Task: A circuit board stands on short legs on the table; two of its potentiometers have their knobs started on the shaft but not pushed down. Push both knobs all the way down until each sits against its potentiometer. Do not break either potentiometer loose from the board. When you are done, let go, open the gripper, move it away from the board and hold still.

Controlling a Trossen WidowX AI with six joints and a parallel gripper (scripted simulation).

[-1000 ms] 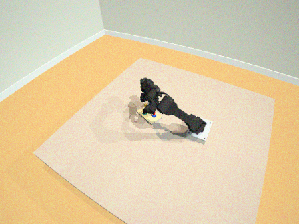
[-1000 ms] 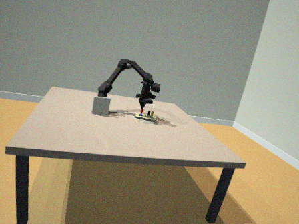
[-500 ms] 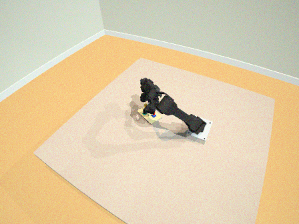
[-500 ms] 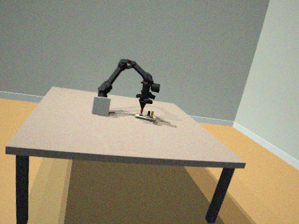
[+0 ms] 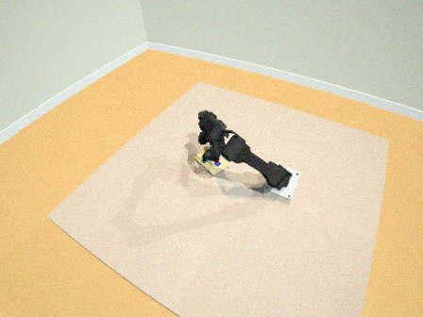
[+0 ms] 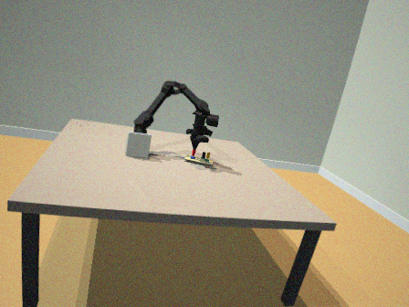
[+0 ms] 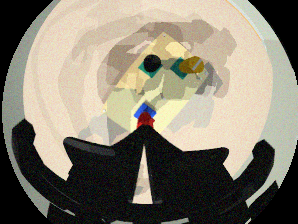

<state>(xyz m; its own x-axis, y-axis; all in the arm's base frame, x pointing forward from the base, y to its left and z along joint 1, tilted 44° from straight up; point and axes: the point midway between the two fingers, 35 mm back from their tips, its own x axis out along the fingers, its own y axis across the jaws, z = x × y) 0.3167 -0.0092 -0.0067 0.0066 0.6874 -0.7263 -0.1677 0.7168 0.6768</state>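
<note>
The red knob lies 20 mm below my gripper tip. Round my gripper tip: yellow knob: 80 mm ahead, 30 mm to the right, 10 mm below.
</note>
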